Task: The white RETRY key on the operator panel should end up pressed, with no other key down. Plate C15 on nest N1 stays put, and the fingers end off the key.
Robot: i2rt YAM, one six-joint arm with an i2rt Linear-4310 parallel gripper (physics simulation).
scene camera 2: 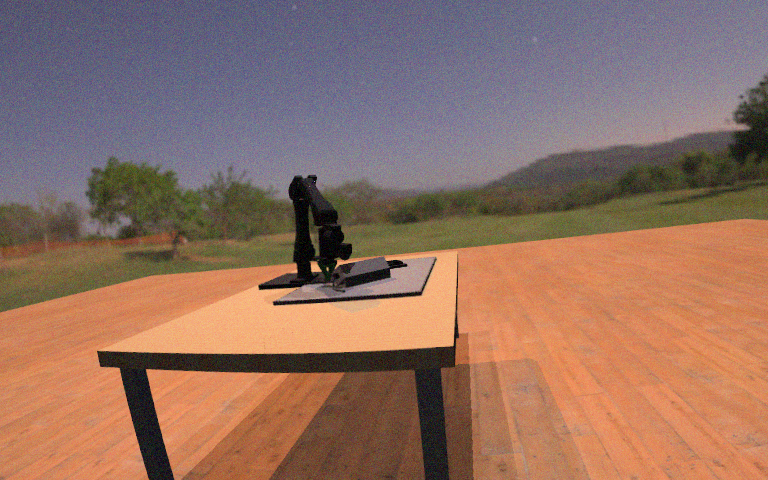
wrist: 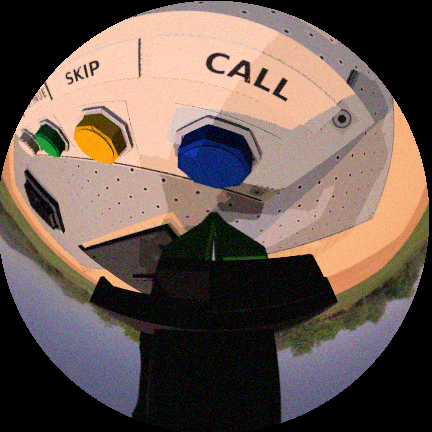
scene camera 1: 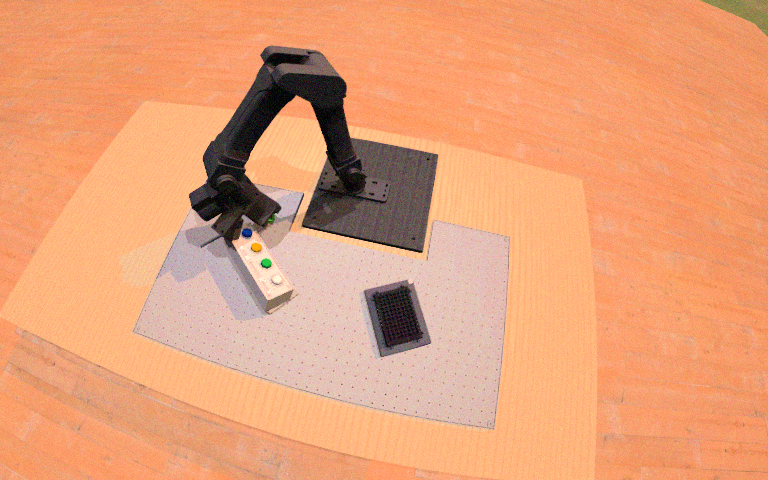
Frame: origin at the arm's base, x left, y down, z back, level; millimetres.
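Seen in the pictures: gripper, between the fingertips: [scene camera 2: 328,280] [wrist: 213,217] [scene camera 1: 272,221]; arm's base, origin of its link: [scene camera 2: 305,279] [scene camera 1: 354,186].
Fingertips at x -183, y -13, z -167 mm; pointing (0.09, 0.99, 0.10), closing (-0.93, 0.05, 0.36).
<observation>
Offsets run from my fingertips to a thing's top centre. "*": to the spot under its first point. Level surfaces: height alone.
The operator panel {dz -132, dx +16, dy -67 mm} [scene camera 1: 281,294] [scene camera 2: 368,271] [wrist: 170,60] is a pale sloped box. Its white key {dz -161, dx +88, dy -58 mm} [scene camera 1: 276,279] [wrist: 28,142] is at the end away from the arm; its label is unreadable, and its press state cannot be told. Green {dz -130, dx +49, dy -58 mm} [scene camera 1: 266,263] [wrist: 52,138], orange {dz -99, dx +10, dy -58 mm} [scene camera 1: 256,247] [wrist: 100,142] and blue {dz -68, dx -29, dy -58 mm} [scene camera 1: 246,232] [wrist: 216,159] keys share the row; orange and blue stand raised. My gripper [wrist: 213,217] [scene camera 2: 327,279] is shut and empty, its green fingertips beside the blue CALL key, apart from it. The dark plate {dz -166, dx +374, dy -9 mm} [scene camera 1: 398,316] sits on the grey nest {* dz -249, dx +362, dy +5 mm} [scene camera 1: 384,350].
A perforated grey board {dy +17 mm} [scene camera 1: 339,362] lies under panel and nest. The arm's black base plate [scene camera 1: 404,198] is on the wooden table {dy +30 mm} [scene camera 1: 543,283] [scene camera 2: 226,333], behind the board. The arm arches over from it and its wrist hangs beside the panel's blue-key end.
</observation>
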